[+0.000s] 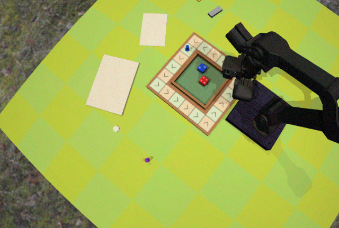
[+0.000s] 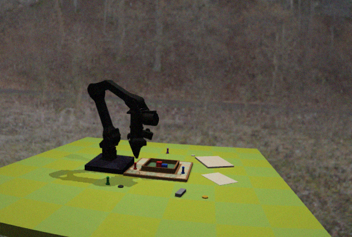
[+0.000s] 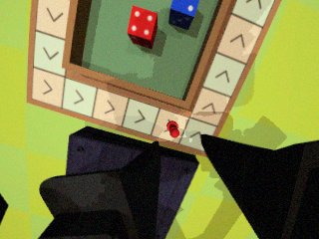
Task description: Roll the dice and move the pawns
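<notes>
Right now the red pawn is 40 mm below my gripper tip. Round my gripper tip: blue die (120 mm ahead, 50 mm to the left, 40 mm below); green tray (100 mm ahead, 80 mm to the left, 60 mm below); red die (90 mm ahead, 80 mm to the left, 40 mm below).
</notes>
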